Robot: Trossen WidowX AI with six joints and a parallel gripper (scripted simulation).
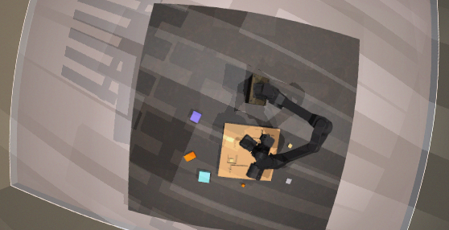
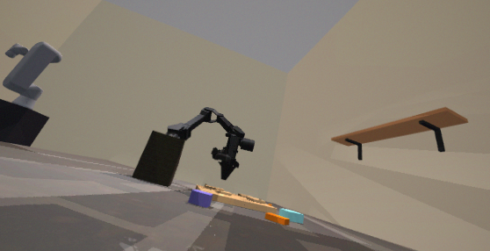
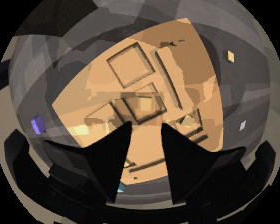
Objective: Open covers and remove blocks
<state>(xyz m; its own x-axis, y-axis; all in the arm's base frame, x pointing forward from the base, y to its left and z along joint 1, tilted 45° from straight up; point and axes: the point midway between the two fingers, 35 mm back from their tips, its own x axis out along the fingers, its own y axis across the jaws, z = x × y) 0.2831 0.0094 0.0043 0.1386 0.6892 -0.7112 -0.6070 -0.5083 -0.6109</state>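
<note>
Now: the puzzle board 6 cm below my gripper tip, 5 cm ahead of it and 1 cm to the right of it. Round my gripper tip: cyan block: 26 cm to the right, 19 cm ahead, 6 cm below; then small grey piece: 22 cm to the left, 22 cm ahead, 7 cm below; then tiny orange piece: 23 cm ahead, 6 cm below, 5 cm to the right.
</note>
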